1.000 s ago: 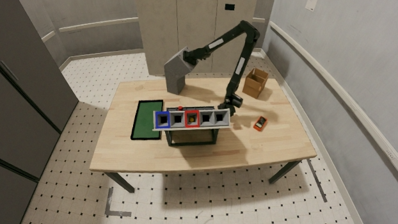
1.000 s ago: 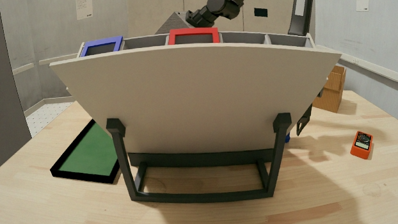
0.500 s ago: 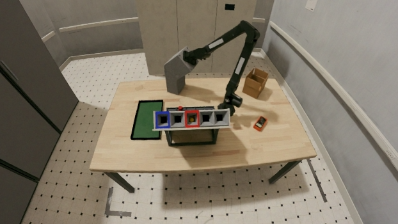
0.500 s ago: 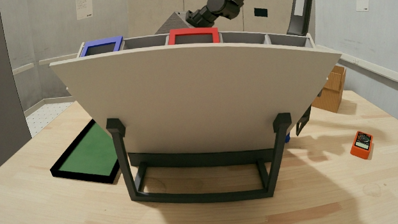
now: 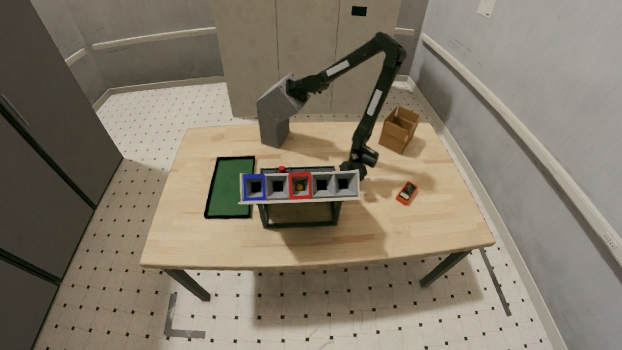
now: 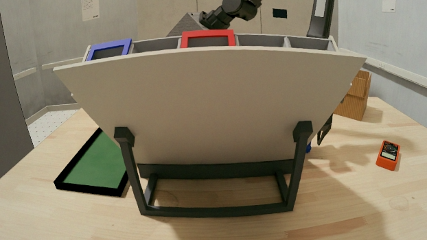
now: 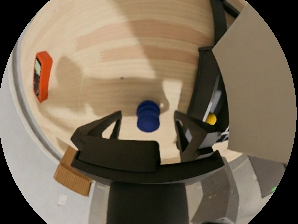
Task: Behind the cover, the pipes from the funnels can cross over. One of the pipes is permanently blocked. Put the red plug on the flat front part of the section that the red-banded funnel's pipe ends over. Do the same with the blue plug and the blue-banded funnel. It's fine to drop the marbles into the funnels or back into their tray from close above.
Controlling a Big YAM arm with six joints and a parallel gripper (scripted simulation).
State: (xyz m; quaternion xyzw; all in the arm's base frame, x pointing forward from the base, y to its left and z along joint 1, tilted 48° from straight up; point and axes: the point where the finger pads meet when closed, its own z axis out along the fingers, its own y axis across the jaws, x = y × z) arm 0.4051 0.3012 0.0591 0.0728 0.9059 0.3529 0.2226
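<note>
Now: the blue plug right at my hand. Round my hand: red plug 34 cm to the right, 7 cm behind; then pale cover 26 cm to the right, 18 cm above, 12 cm ahead; then orange device 27 cm to the left, 10 cm ahead, 1 cm below.
</note>
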